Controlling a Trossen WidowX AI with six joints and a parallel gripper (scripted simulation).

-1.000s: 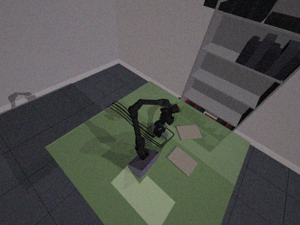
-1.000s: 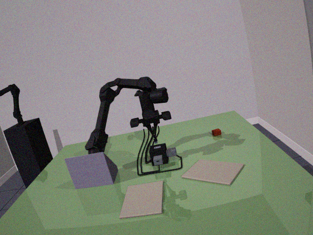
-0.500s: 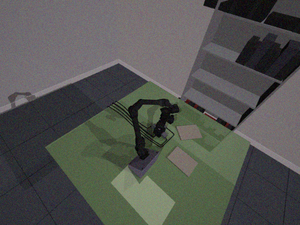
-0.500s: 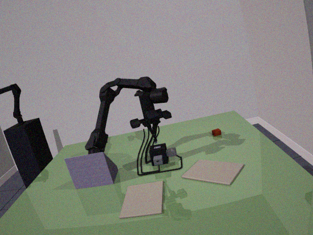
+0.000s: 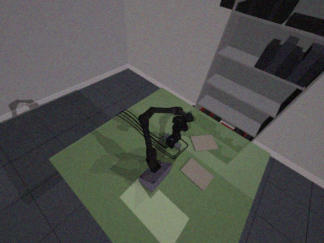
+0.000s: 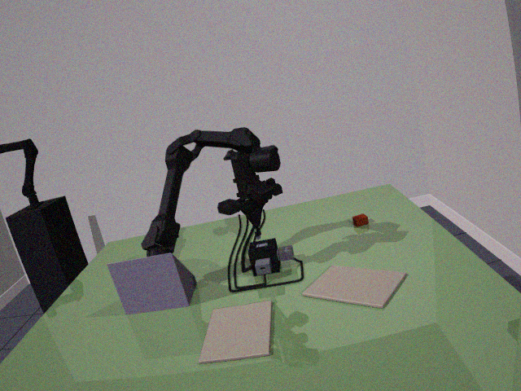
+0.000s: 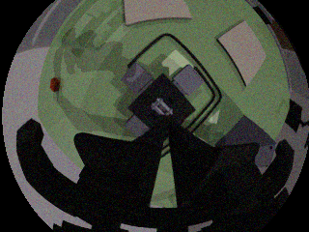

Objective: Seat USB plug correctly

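The USB plug is 20 mm below my gripper tip.
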